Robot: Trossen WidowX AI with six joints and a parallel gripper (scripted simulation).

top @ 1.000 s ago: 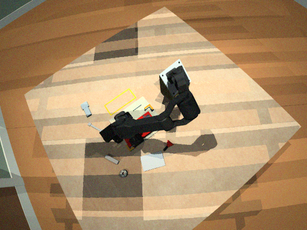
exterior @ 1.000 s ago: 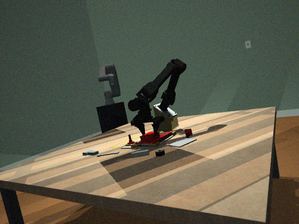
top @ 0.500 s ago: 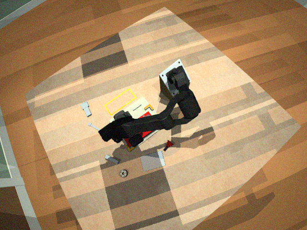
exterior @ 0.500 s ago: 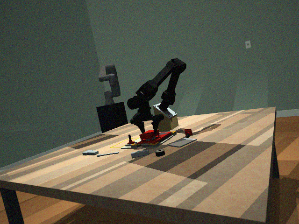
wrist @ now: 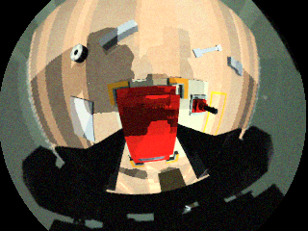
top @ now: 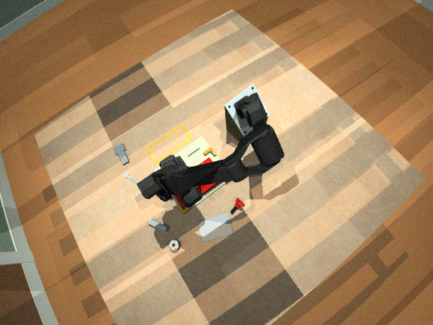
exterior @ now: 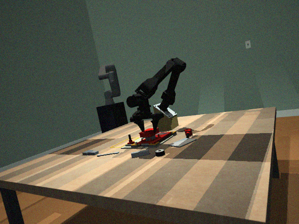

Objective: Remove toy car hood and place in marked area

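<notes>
Right now my gripper tip is 50 mm past the pale base plate, 30 mm to the left of it and 50 mm above it. From my gripper tip the other things lie so: wheel (170 mm ahead, 140 mm to the left, 50 mm below); grey sheet (10 mm ahead, 180 mm to the left, 60 mm below); hood (right at my gripper tip).
</notes>
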